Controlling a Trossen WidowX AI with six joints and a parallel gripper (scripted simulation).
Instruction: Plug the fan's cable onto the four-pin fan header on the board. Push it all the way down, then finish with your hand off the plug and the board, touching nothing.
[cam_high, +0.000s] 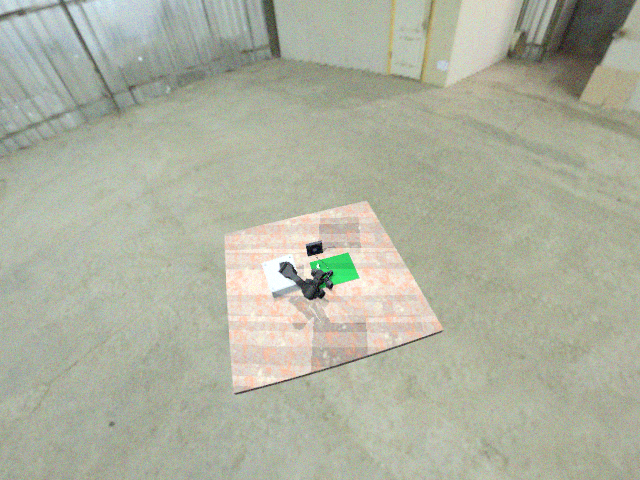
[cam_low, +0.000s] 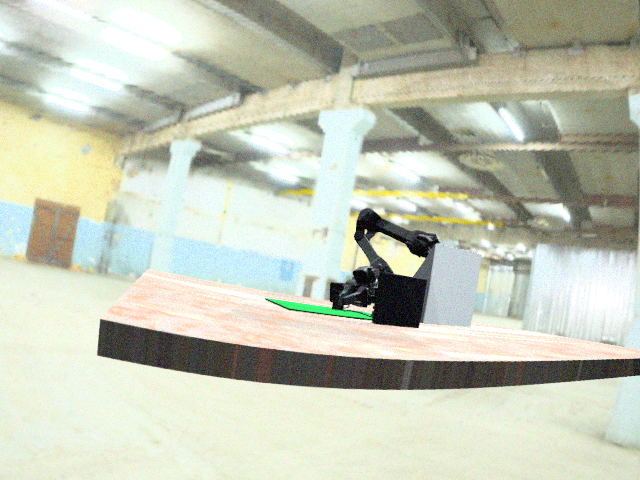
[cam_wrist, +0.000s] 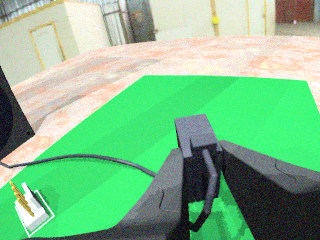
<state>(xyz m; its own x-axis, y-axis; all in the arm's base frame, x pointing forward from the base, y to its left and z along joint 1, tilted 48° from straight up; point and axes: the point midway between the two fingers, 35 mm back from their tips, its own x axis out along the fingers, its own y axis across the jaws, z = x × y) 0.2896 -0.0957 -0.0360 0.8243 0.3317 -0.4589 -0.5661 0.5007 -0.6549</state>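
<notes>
Now: the dark fan plug 1 cm below my gripper tip. Also, from my gripper tip: green board 4 cm ahead, 4 cm to the left, 5 cm below; then white fan header 7 cm behind, 10 cm to the left, 4 cm below; then black fan 7 cm behind, 22 cm to the left, 2 cm above.
</notes>
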